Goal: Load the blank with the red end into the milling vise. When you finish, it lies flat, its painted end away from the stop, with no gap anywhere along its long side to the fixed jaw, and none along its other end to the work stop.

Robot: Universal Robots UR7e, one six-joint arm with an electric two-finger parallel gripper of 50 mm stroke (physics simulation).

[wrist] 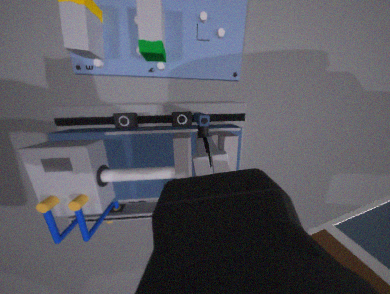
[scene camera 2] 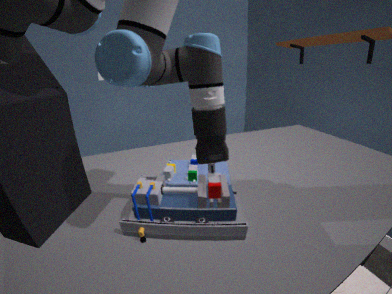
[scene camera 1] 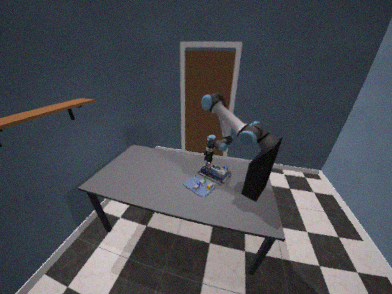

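Note:
The blank with the red end (scene camera 2: 214,190) lies between the vise's moving jaw (scene camera 2: 202,192) (wrist: 182,152) and fixed jaw (scene camera 2: 225,194) (wrist: 231,145). In scene camera 2 it looks level, its red end facing that camera, away from the work stop (wrist: 203,121). Whether its side touches the fixed jaw or its far end the stop cannot be told. My gripper (scene camera 2: 211,168) (wrist: 205,146) is shut and empty, its fingertips close above the blank's top. In the wrist view the fingers and gripper body hide most of the blank. In scene camera 1 the gripper (scene camera 1: 208,165) is small.
A blue board (scene camera 1: 192,186) (scene camera 2: 181,173) (wrist: 215,57) beside the vise bears blanks with green (scene camera 2: 192,175) (wrist: 152,50), yellow (scene camera 2: 171,165) (wrist: 92,9) and blue (scene camera 2: 194,161) ends. Two blue clamp handles (scene camera 2: 150,202) (wrist: 56,227) stand at the screw end. A dark block (scene camera 1: 261,172) (scene camera 2: 40,150) stands near.

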